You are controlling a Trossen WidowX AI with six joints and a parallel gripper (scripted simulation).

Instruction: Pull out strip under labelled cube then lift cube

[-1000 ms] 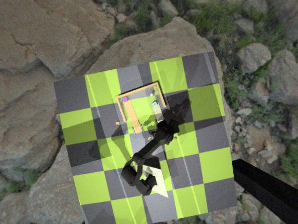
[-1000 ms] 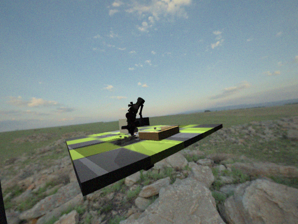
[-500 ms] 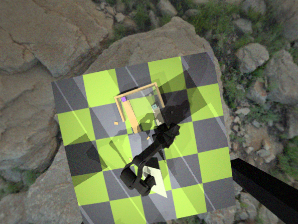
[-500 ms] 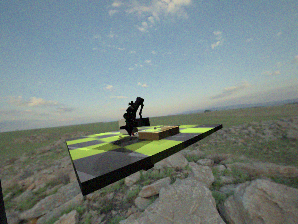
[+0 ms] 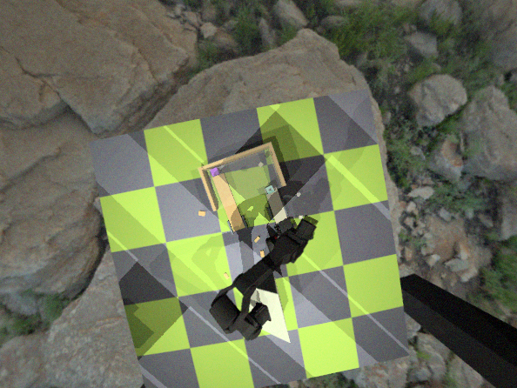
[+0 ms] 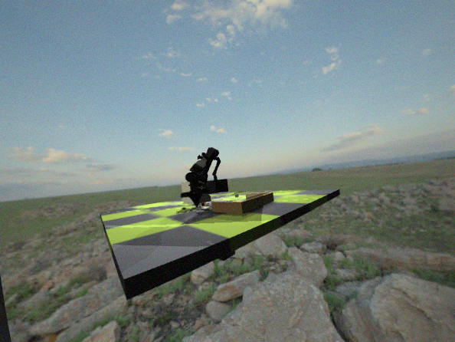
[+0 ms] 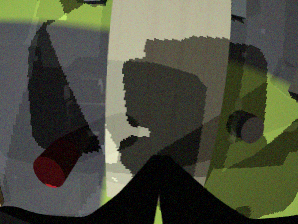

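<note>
My gripper tip is now 50 mm to the right of the red piece, 10 mm below it and 10 mm past it. The rest, counted from my gripper tip: pale strip (100 mm ahead, 10 mm to the left); labelled cube (210 mm ahead, 20 mm to the left, 10 mm above).
</note>
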